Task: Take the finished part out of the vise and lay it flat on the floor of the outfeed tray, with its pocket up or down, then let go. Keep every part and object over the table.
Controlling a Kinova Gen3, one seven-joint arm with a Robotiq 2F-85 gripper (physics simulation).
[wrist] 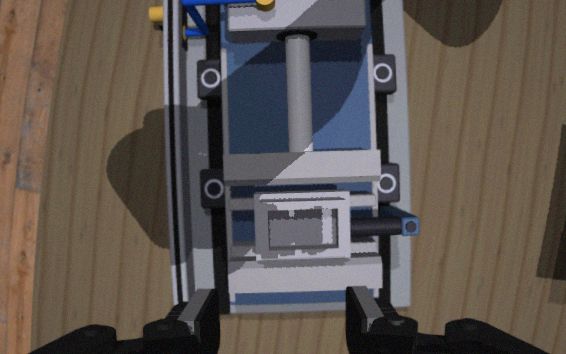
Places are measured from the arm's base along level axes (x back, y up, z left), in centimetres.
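Pixels of known places: gripper, fingertip midpoint: (282, 314).
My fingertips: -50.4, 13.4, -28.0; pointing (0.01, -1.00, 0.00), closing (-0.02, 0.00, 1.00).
For each thing: its middle in the pictures, then the offset to it from my fingertips, as dx, dy, dz. "spot": a spot on its surface instead. Level surfaces: height alone.
- finished part, body centre: (302, 225) +1.2, -13.7, +1.2
- vise, body centre: (292, 125) +7.9, -18.5, +0.8
- dark rod with a blue end block, surface spot: (410, 226) spot: +0.9, -13.6, +8.1
- pale rail, body centre: (172, 130) +8.0, -18.5, -8.1
- wooden table, its level: dy -23.5
The finished part (300, 234), a light grey rectangular block with its pocket facing up, lies level in the vise (305, 277) between two pale jaws. A narrow dark gap shows between the part and the middle jaw (340, 165); its near edge lies at the near jaw, and contact there cannot be told. My gripper (282, 314) is partly open and empty. Its two fingers show at the bottom of the wrist view, apart by more than the part's width, and the part shows ahead of them in the picture. The outfeed tray does not show.
A dark rod with a blue end block (410, 226) sticks out right of the part. Black clamps (214, 188) (386, 183) flank the vise. A pale rail (172, 150) runs along the left, with blue and yellow pipes (225, 2) at the top. A wooden table (480, 150) lies around.
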